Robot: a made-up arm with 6 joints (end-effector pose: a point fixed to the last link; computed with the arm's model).
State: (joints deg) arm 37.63 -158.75 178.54 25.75 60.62 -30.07
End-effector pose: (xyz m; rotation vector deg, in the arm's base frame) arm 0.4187 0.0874 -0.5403 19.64 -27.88 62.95
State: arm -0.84 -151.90 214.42 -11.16 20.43 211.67
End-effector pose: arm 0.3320 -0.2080 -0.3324 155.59 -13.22 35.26
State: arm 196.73 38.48 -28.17 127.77 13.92 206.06
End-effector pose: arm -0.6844 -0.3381 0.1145 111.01 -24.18 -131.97
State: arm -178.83 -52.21 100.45 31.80 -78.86 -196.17
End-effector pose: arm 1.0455 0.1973 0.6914 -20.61 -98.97 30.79
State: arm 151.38 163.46 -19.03 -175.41 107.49 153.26
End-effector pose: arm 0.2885 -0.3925 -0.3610 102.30 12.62 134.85
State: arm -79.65 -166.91 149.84 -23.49 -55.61 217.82
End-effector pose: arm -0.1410 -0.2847 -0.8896 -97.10 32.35 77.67
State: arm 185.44 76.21 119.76 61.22 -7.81 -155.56
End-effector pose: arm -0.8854 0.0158 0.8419 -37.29 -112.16 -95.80
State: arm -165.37 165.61 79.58 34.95 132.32 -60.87
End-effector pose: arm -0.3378 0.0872 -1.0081 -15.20 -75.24 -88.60
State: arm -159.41 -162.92 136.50 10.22 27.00 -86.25
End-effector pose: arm -0.2214 0.1344 -0.9139 -63.43 97.96 134.47
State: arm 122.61 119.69 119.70 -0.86 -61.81 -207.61
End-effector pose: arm -0.4253 1.0489 -0.1378 75.21 100.44 -63.47
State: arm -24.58 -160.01 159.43 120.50 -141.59 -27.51
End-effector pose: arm 0.3886 -0.0622 -0.6528 80.10 -75.26 136.09
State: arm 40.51 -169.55 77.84 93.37 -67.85 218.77
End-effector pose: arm -0.1207 -0.0871 -1.0591 -47.08 47.00 -37.23
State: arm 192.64 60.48 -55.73 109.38 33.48 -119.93
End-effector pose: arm -0.3872 -0.1572 -0.1925 151.33 -28.84 -66.17
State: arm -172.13 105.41 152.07 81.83 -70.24 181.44
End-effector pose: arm -0.8246 -0.0843 0.5814 83.64 127.99 60.06
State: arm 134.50 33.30 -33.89 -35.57 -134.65 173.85
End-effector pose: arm -0.1909 0.4345 0.0315 -22.93 -16.45 -73.13
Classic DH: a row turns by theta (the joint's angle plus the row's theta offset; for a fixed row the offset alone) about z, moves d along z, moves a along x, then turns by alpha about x. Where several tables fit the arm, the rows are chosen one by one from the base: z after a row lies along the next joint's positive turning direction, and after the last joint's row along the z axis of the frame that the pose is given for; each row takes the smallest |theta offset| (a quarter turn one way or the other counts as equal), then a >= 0, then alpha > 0; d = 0 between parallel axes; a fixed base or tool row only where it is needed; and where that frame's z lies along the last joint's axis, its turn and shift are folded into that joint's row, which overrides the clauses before.
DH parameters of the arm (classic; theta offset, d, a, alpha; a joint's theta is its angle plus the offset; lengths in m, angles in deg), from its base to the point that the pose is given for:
joint 1: 0 0.153 0 -90
joint 2: -90 0 0.581 180
joint 3: 0 0 0 -90
joint 4: 0 -0.608 0 90
joint 5: 0 0.207 0 -90
joint 6: 90 0 0 90
tool (fixed): -90 0 0 0

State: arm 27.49 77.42 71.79 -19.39 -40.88 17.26
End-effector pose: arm 1.1239 0.3647 0.1515 -8.09 44.59 38.88
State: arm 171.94 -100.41 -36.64 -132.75 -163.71 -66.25
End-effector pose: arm 0.1450 -0.1624 0.5262 100.33 16.23 -62.79
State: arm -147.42 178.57 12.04 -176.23 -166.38 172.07
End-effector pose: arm 0.5999 0.1382 -0.5562 4.61 -14.77 -145.90
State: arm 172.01 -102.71 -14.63 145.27 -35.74 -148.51
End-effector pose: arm 0.6342 -0.2608 0.6368 141.55 12.70 82.41
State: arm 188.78 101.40 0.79 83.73 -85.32 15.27
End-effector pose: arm -0.6556 -0.0784 -0.5973 109.23 114.20 22.71
